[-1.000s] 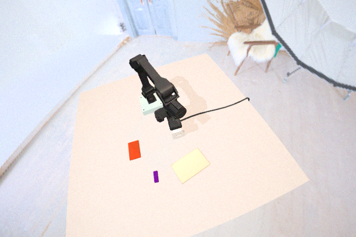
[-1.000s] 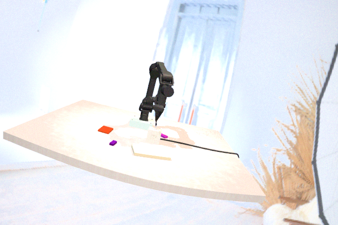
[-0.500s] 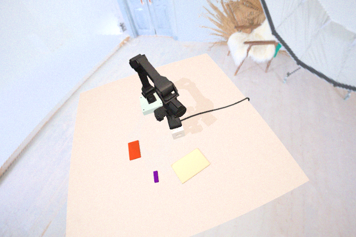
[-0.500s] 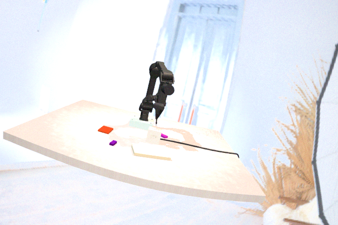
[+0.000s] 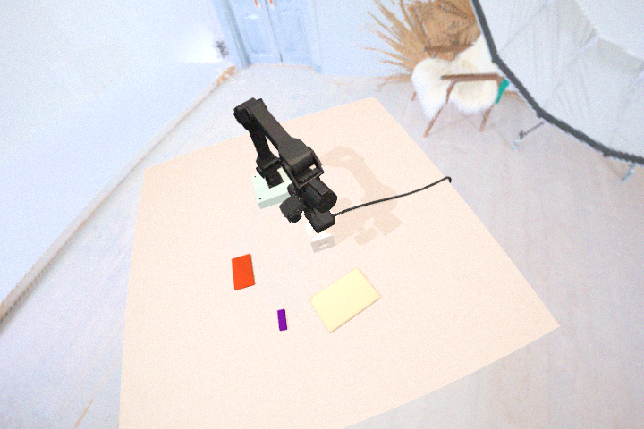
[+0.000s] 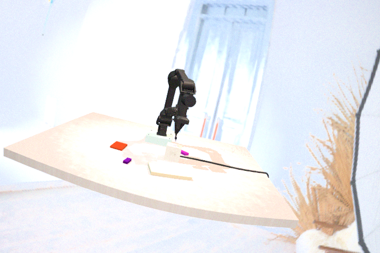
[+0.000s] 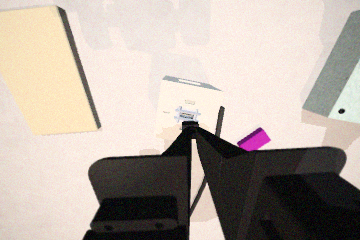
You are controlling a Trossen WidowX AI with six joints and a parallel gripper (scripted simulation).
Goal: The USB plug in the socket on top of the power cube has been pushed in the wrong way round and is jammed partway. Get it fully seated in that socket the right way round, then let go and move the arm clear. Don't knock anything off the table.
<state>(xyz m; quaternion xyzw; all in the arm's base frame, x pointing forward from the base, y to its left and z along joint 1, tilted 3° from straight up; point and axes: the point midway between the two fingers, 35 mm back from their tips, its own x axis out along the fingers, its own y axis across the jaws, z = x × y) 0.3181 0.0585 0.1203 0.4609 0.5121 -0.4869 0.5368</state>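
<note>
Now: the silver USB plug 2 cm below my gripper tip. Round my gripper tip: orange card: 28 cm to the right, 13 cm below, 1 cm behind; then cream pad: 22 cm ahead, 13 cm below, 2 cm to the right; then purple block: 15 cm behind, 13 cm below, 8 cm to the left.
</note>
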